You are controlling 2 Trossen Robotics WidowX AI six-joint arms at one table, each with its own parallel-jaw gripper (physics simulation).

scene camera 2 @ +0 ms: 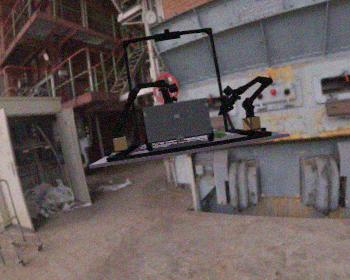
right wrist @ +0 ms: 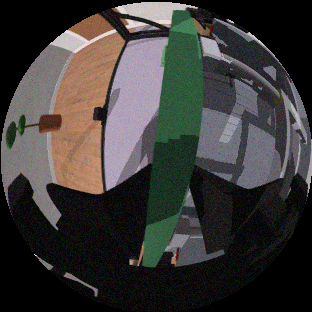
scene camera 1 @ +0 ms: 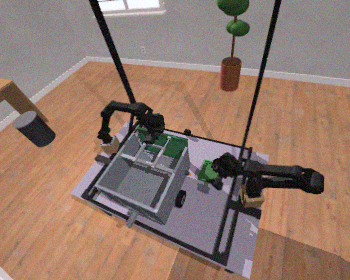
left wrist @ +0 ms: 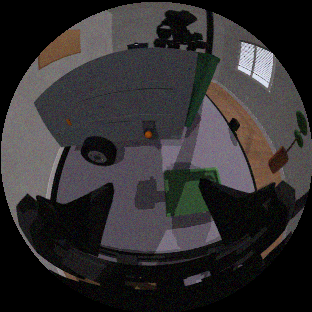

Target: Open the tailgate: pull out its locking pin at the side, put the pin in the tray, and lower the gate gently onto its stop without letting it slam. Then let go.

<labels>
same spot on green tailgate: (left wrist: 206, 63) = (scene camera 1: 185, 143)
</labels>
